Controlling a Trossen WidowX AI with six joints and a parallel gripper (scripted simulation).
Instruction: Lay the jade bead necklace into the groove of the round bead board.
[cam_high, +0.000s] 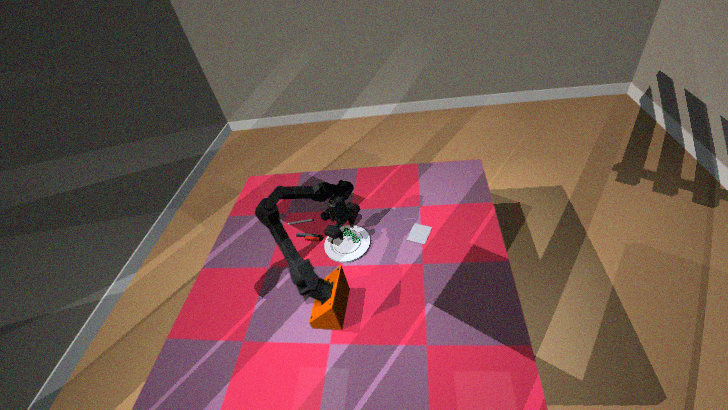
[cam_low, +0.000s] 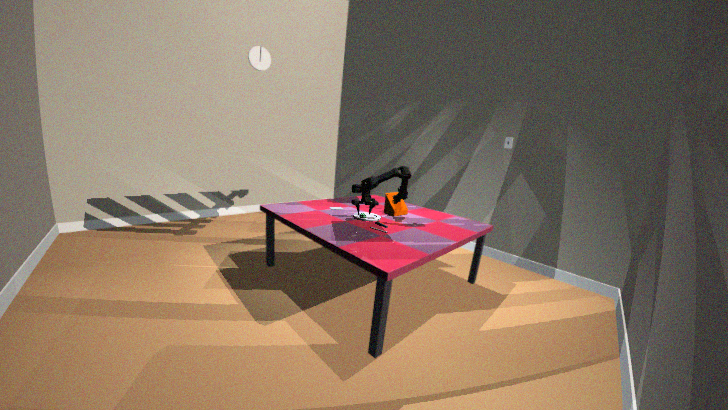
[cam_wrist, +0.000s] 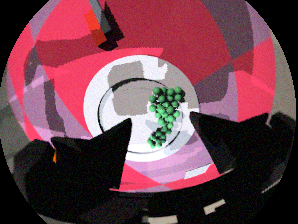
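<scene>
Now: gripper tip 4 cm past the round white bead board and 2 cm above it. Also, from my gripper tip: red-handled tool 1 cm ahead, 17 cm to the left, 2 cm below; flat grey pad 31 cm to the right, 3 cm below; thin white rod 11 cm ahead, 24 cm to the left, 3 cm below.
</scene>
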